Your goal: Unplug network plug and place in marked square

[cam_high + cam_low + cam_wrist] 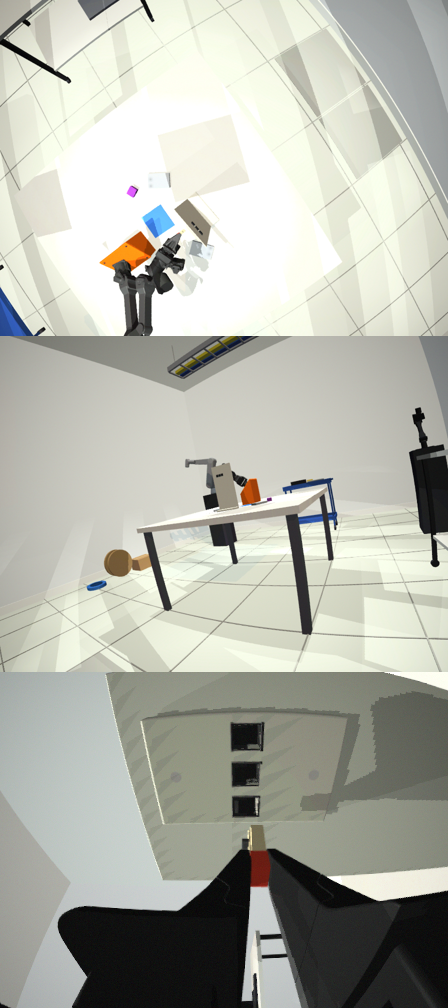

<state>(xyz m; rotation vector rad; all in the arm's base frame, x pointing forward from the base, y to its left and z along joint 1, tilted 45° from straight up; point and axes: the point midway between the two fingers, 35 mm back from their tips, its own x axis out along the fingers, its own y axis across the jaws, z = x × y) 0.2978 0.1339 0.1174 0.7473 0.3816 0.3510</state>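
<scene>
Right now my gripper tip is 140 mm past the blue marked square, 60 mm to the right of it and 280 mm above it. Also, from my gripper tip: upright beige panel: 70 mm ahead, 110 mm below; network plug: right at my gripper tip.
</scene>
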